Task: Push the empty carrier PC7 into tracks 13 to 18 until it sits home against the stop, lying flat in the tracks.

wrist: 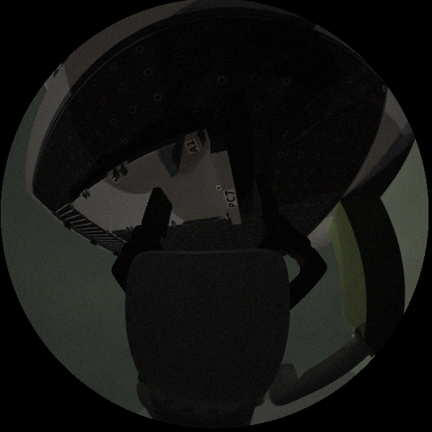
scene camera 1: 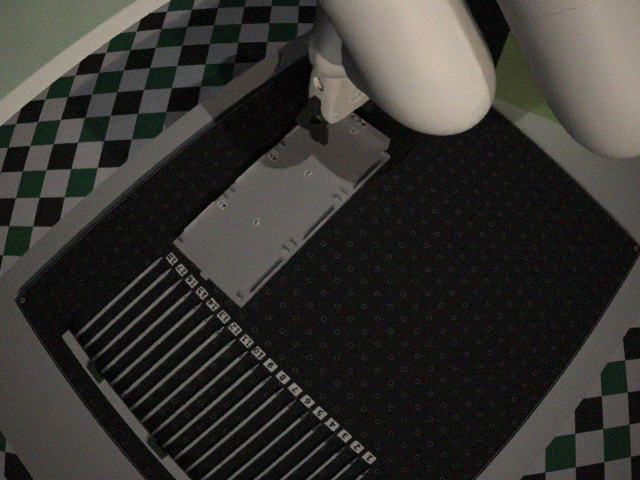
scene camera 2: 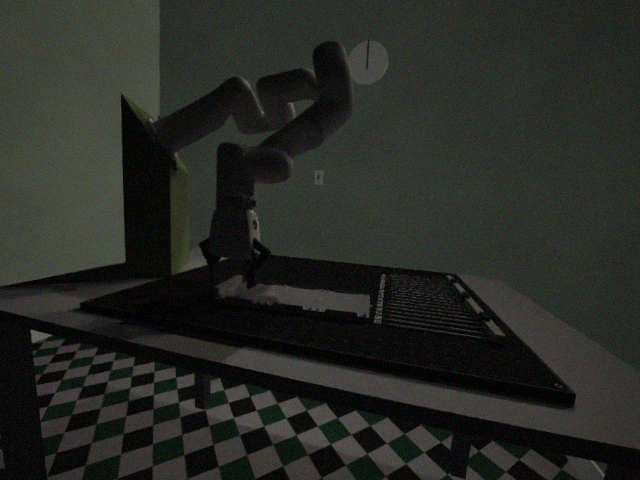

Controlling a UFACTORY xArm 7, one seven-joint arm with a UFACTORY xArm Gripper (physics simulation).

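Where they show: gripper, fingertip midpoint: (scene camera 1: 341,122) (scene camera 2: 233,284); arm's base at its link origin: (scene camera 2: 161,140).
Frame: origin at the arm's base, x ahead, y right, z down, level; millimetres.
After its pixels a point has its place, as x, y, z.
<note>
The grey carrier PC7 (scene camera 1: 279,206) {527, -94, 369} (scene camera 2: 330,298) {572, -127, 369} (wrist: 200,185) lies on the black board, with its front edge just short of labels 13 to 18. The PC7-labelled end is farthest from the tracks (scene camera 1: 119,296) {784, -149, 376}. The stop bar (scene camera 1: 126,405) {814, -305, 370} (scene camera 2: 494,326) {867, -215, 363} runs across their far end. My gripper (scene camera 1: 341,116) {401, 3, 351} (scene camera 2: 231,282) {401, 3, 351} (wrist: 207,190) is open and points down at the PC7 end. One finger is over the carrier, the other beyond its end. Whether a finger touches the carrier is too dark to tell. In scene camera 1 the gripper body hides one finger.
The perforated black board (scene camera 1: 439,268) {347, -247, 380} (scene camera 2: 320,335) {653, 3, 379} carries further tracks numbered down to 1 beside those for the carrier. A grey table (scene camera 1: 594,155) {-40, -149, 392} (scene camera 2: 289,366) {666, 83, 393} borders the board. The green-sided arm mount (scene camera 2: 179,222) {54, -29, 244} (wrist: 347,260) stands behind the carrier's PC7 end.
</note>
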